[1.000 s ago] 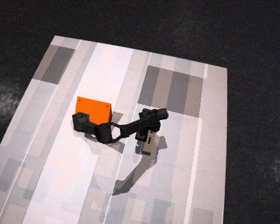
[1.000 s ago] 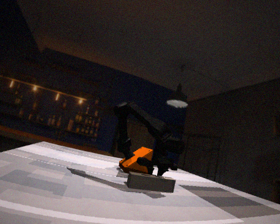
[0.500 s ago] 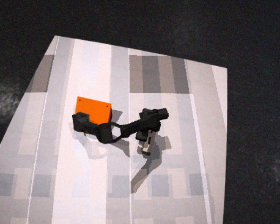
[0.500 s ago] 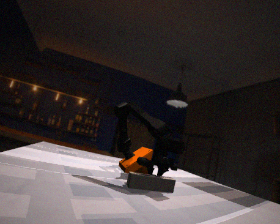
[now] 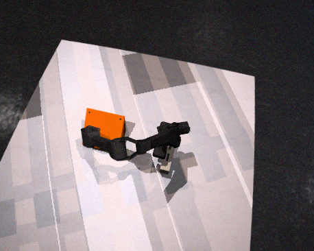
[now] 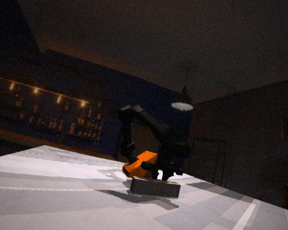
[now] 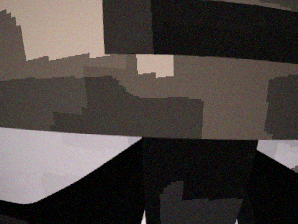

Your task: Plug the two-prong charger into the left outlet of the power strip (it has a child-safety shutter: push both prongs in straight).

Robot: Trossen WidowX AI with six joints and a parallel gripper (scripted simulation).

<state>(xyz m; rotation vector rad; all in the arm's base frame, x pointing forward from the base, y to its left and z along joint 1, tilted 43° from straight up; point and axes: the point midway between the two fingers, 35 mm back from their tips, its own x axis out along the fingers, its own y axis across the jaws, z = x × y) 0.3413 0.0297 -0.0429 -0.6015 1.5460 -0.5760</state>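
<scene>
My gripper tip is now 2 cm short of the black two-prong charger and 1 cm below it.
</scene>
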